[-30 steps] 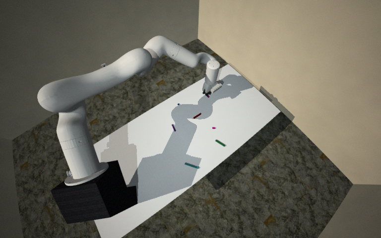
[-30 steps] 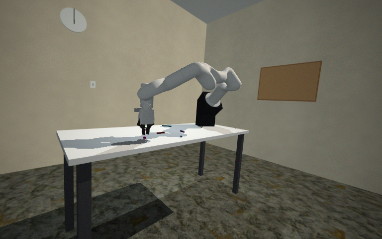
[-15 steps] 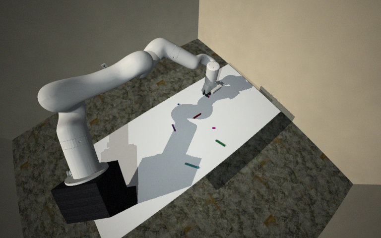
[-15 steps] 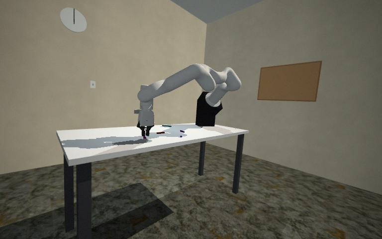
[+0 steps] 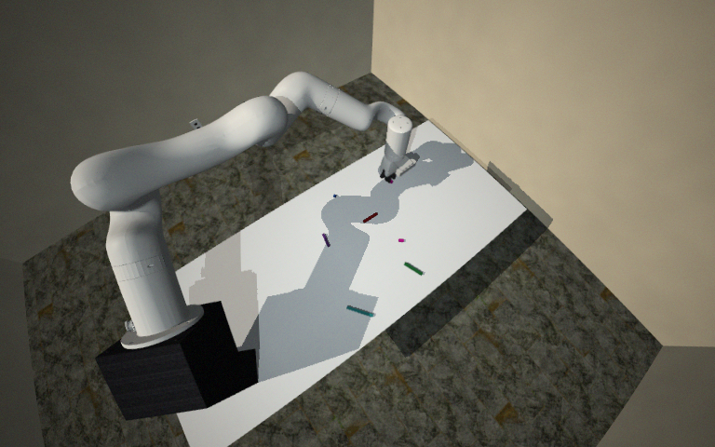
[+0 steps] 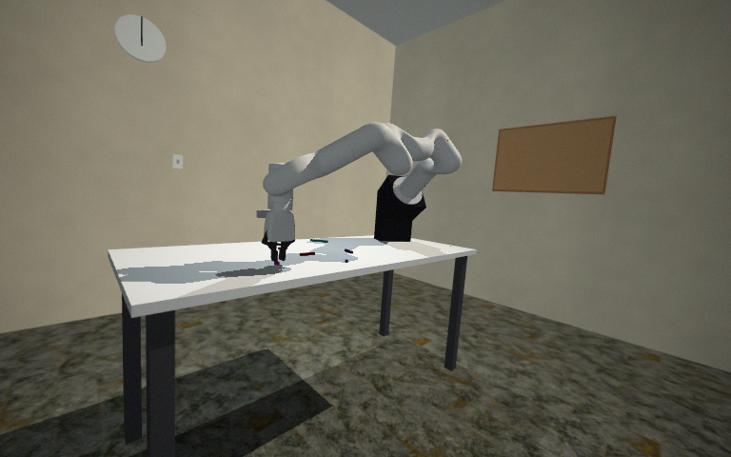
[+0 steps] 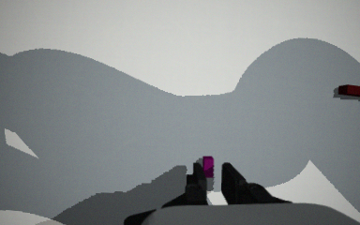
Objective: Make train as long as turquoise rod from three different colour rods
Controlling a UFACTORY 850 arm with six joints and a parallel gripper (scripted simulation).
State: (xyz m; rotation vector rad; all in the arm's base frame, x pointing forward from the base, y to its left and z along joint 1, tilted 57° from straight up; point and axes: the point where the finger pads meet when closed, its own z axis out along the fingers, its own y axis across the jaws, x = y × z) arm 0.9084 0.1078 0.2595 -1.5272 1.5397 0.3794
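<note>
Right now the blue rod is 260 mm behind my hand, 40 mm to the left of it and 30 mm below it. The rest, counted from my hand: red rod: 170 mm behind, 130 mm to the right, 30 mm below; then green rod: 130 mm behind, 400 mm to the right, 30 mm below; then purple rod: 380 mm behind, 130 mm to the right, 30 mm below.
</note>
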